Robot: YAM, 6 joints.
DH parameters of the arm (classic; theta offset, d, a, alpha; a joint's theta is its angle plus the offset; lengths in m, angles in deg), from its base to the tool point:
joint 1: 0 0.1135 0.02 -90
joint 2: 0 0 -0.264 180
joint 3: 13.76 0 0.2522 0
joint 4: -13.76 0 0.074 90
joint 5: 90 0 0 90
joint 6: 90 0.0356 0 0
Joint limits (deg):
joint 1: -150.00..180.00
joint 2: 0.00..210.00
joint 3: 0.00..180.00
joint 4: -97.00..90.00
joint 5: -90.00..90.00
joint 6: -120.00..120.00
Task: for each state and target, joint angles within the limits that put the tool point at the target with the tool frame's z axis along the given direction. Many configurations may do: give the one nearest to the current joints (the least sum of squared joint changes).
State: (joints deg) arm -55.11 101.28 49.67 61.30 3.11 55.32
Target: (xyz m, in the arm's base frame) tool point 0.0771 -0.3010 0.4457 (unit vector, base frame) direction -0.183 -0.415 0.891
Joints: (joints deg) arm -73.72 90.27 69.11 89.88 16.98 55.32
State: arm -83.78 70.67 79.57 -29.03 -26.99 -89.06
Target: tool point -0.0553 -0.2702 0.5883 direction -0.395 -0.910 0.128
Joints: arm -99.84 87.86 125.35 -29.93 13.51 -89.06
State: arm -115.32 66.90 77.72 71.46 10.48 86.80
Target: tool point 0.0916 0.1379 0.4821 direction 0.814 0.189 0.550
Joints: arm -115.52 18.33 61.90 89.90 -40.76 86.80
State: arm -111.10 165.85 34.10 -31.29 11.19 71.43
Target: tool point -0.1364 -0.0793 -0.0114 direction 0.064 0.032 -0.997
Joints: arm -149.88 116.97 19.10 3.77 -0.25 71.43
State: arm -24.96 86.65 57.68 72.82 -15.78 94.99
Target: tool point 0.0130 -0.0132 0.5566 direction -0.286 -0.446 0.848
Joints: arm 6.59 48.52 70.22 89.87 24.22 94.99
